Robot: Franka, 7 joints.
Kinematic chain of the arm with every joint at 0, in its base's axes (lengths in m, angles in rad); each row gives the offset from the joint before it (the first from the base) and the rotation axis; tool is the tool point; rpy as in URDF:
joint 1: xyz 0 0 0.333 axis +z
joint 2: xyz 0 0 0 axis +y
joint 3: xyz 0 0 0.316 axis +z
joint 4: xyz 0.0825 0 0 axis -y
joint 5: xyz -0.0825 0 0.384 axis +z
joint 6: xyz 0 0 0 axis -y
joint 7: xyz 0.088 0 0 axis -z
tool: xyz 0 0 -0.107 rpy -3.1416 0 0
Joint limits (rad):
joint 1: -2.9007..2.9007
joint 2: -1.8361..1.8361
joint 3: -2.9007..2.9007
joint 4: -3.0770..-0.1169
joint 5: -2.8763..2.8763
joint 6: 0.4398..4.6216
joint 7: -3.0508..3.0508
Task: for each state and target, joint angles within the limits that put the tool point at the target. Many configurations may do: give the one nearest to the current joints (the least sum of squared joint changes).
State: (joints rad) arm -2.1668 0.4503 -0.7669 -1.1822 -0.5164 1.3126 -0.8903
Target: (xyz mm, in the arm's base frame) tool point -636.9 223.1 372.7
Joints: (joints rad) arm -2.7577 0.8471 -0.8623 -1.3419 -0.5313 1.4929 -0.8903
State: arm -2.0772 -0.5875 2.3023 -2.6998 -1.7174 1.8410 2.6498
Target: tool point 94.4 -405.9 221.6
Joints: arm -2.9007 -0.9064 1.9224 -2.6124 -1.7687 1.9615 2.6498
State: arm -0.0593 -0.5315 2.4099 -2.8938 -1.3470 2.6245 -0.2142
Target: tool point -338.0 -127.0 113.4
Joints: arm 0.4938 -0.3365 2.9007 -2.6440 -1.3418 2.8400 -0.2142
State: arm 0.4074 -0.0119 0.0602 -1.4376 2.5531 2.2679 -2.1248
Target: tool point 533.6 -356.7 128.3
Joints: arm -0.2507 0.7844 -0.3648 -1.8052 2.5564 2.3835 -2.1248
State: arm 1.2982 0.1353 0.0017 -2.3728 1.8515 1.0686 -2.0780
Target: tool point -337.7 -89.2 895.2
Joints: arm 1.8319 -0.7233 0.5066 -1.6582 2.0064 1.0146 -2.0780
